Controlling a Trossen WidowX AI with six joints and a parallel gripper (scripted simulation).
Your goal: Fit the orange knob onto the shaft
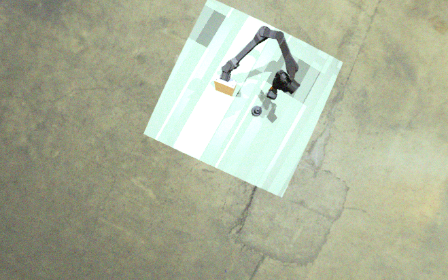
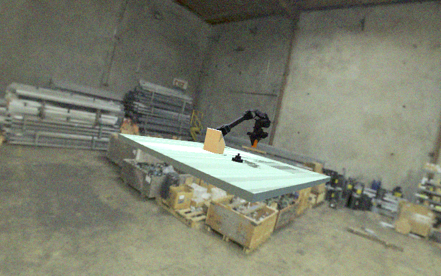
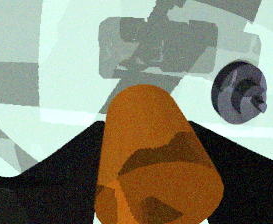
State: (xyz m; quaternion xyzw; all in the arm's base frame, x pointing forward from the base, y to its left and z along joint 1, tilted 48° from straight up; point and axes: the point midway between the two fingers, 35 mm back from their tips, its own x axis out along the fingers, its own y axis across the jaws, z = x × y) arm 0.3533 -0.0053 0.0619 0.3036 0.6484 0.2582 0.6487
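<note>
Right now my gripper tip is 15 cm to the left of the round pedestal, 10 cm above it and 3 cm past it. Round my gripper tip: orange knob (2 cm above).
</note>
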